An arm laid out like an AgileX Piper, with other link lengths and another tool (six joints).
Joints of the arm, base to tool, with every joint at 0 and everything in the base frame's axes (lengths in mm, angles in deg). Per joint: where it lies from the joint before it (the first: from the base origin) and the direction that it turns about. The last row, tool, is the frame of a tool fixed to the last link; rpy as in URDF.
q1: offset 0.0 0.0 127.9 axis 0 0 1
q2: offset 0.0 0.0 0.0 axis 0 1 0
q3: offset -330.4 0.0 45.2 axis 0 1 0
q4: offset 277.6 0.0 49.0 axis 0.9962 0 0.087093
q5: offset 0.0 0.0 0.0 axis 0 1 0
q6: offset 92.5 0.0 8.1 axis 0.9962 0 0.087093
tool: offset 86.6 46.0 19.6 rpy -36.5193 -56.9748 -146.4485
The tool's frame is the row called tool.
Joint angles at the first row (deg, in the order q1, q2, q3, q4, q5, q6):
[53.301, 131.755, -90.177, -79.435, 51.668, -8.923]
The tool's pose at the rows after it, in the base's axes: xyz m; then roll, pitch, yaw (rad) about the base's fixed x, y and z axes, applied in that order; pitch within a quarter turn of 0, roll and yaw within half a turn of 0:
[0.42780 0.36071 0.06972 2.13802 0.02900 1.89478]
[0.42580 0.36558 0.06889 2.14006 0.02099 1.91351]
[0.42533 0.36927 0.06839 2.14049 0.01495 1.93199]
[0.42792 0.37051 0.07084 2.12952 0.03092 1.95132]
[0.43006 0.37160 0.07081 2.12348 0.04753 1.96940]
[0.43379 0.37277 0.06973 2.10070 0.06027 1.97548]
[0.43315 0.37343 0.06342 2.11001 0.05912 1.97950]
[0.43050 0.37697 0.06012 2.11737 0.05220 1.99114]
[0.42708 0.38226 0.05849 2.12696 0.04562 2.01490]
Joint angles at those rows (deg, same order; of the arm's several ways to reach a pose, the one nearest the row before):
[53.300, 131.755, -90.178, -79.547, 51.365, -8.923]
[53.596, 131.754, -90.177, -79.651, 50.463, -8.924]
[53.699, 131.755, -90.178, -79.977, 49.501, -8.924]
[53.698, 131.756, -90.178, -81.538, 49.257, -8.923]
[53.699, 131.988, -90.177, -82.960, 49.007, -8.924]
[53.698, 132.540, -90.178, -85.400, 49.319, -7.156]
[53.699, 133.131, -90.176, -85.383, 48.950, -6.973]
[53.970, 133.350, -90.177, -85.176, 48.313, -6.973]
[54.329, 133.350, -90.177, -84.954, 47.207, -7.500]

